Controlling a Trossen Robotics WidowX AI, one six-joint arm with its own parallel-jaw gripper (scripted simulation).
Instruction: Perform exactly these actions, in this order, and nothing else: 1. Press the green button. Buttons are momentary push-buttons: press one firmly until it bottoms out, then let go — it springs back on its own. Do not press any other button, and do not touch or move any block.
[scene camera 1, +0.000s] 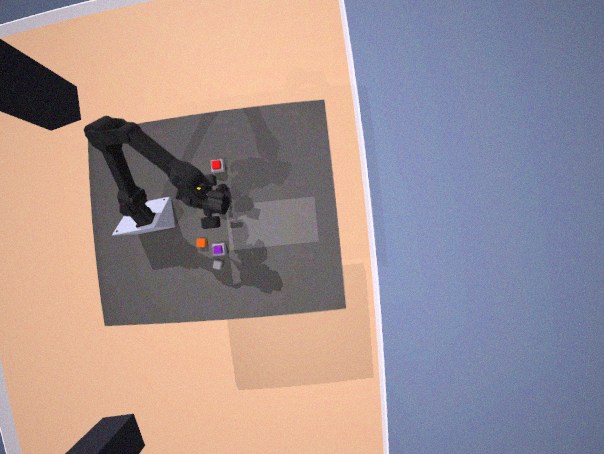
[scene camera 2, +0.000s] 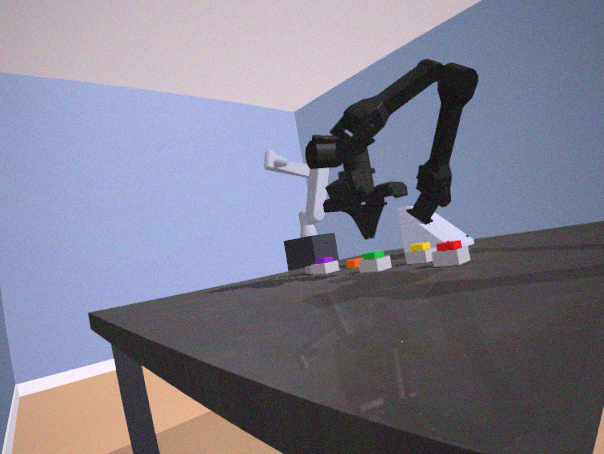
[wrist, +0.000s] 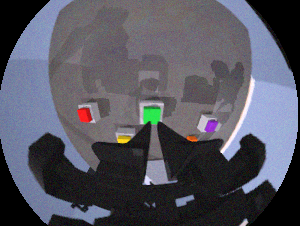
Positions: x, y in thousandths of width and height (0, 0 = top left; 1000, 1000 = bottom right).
In view: my gripper (scene camera 2: 612, 525).
My gripper shows as well in the wrist view (wrist: 515, 546).
